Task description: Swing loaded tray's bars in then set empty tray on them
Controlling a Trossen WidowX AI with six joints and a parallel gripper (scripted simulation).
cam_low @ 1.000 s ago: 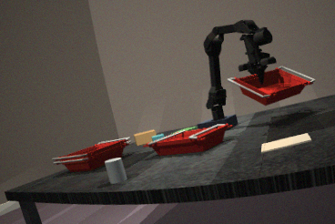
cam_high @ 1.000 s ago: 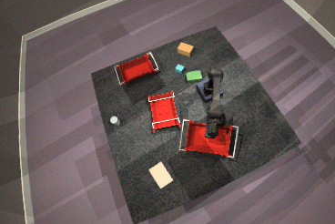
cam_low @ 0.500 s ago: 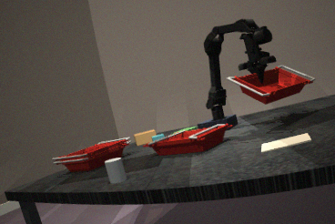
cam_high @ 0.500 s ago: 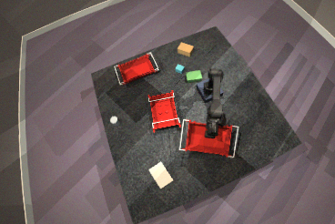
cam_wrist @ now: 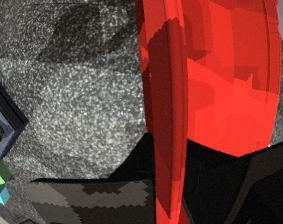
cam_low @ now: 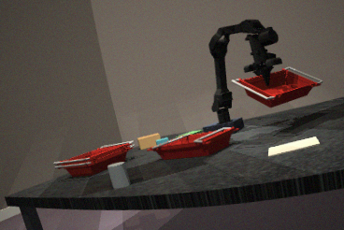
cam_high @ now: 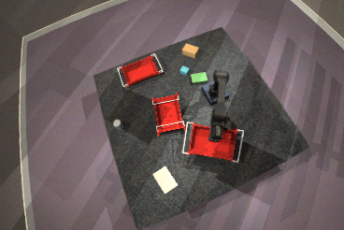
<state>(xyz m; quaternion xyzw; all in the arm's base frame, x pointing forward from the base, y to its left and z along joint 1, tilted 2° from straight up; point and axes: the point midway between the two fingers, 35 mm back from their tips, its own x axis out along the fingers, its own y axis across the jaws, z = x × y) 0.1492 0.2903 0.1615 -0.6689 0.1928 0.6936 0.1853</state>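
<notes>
The red tray is 40 mm ahead of my gripper tip, 70 mm to the left of it and 10 mm below it. From my gripper tip the other things lie so: green block 110 mm behind, 480 mm to the right, 160 mm below; cyan block 30 mm behind, 590 mm to the right, 160 mm below; flat beige plate 400 mm ahead, 150 mm to the left, 180 mm below.
</notes>
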